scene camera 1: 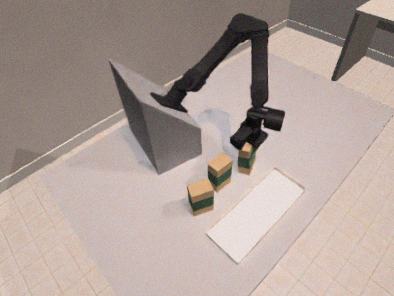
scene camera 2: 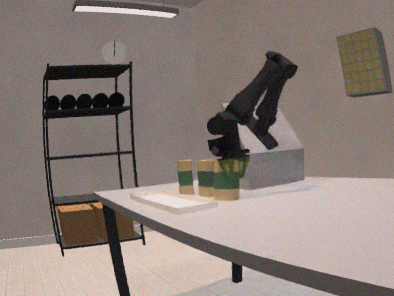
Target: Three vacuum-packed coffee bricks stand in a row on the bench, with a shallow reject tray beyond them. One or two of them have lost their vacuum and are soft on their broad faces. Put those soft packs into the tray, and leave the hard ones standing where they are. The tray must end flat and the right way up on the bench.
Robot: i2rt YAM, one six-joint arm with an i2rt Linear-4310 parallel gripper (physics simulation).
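Places are measured from the arm's base along level axes (x left, y ahead, z down), in metres.
Where they show: gripper, fingertip midpoint: [scene camera 2: 236, 179]; arm's base, origin of the base link: [scene camera 1: 169, 104] [scene camera 2: 259, 132].
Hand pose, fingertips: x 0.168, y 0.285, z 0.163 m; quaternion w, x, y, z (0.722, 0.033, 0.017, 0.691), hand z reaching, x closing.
Each offset is from my fingertips to the centre of the thing. Level surfaces: height alone.
Three upright tan coffee bricks with green bands stand in a row: the near one {dy +0.026, dx -0.301, dz +0.003 m} [scene camera 1: 201, 197] [scene camera 2: 185, 177], the middle one {dy -0.003, dx -0.175, dz +0.003 m} [scene camera 1: 220, 172] [scene camera 2: 205, 179] and the one nearest the gripper [scene camera 1: 245, 164] [scene camera 2: 224, 192]. The white tray {dy +0.185, dx -0.163, dz +0.063 m} [scene camera 1: 256, 216] [scene camera 2: 175, 202] lies flat and right way up beside the row, with no pack in it. My gripper [scene camera 2: 235, 177] is low over the third brick, partly closed but still open, its green fingers on either side of the pack. One finger overlaps the brick's face, the other shows past its right edge. The fingers are hidden in scene camera 1, and contact is too blurred to tell.
The grey wedge-shaped base block [scene camera 1: 175, 142] [scene camera 2: 275, 166] stands behind the row and carries the arm. A black shelf rack [scene camera 2: 89, 72] with cardboard boxes [scene camera 2: 80, 224] stands off the bench {dz +0.074 m} [scene camera 1: 100, 225] [scene camera 2: 320, 220]. A side table [scene camera 1: 350, 47] shows at upper right in scene camera 1.
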